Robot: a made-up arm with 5 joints.
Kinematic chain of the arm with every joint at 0, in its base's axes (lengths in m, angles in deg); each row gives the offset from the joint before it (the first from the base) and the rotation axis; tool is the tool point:
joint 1: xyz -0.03 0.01 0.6 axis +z
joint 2: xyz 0 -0.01 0.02 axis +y
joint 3: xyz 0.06 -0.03 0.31 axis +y
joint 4: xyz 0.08 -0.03 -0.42 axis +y
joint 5: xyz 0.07 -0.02 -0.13 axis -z
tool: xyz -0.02 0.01 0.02
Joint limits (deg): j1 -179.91..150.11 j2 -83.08..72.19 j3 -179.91..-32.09 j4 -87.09..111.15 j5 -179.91..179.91
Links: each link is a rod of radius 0.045 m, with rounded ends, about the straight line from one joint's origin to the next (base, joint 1, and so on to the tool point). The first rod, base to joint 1, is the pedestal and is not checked.
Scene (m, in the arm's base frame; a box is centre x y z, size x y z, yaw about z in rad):
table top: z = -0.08
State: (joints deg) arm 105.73 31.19 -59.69 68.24 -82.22
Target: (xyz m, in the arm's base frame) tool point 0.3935 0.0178 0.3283
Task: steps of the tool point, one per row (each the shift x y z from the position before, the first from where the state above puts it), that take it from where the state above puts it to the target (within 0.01 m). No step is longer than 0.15 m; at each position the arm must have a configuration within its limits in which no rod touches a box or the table.
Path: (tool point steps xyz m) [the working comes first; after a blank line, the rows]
Joints at the target: 15.98 39.98 -58.21 66.50 -85.22
Straight joint move there: clear.

1: 0.1048 -0.0133 -0.0110
2: 0.0980 -0.0365 -0.0109
3: 0.0859 -0.0572 -0.0107
4: 0.0698 -0.0744 -0.0105
5: 0.0501 -0.0871 -0.0104
6: 0.0284 -0.0950 -0.0102
7: 0.0058 -0.0974 -0.0099

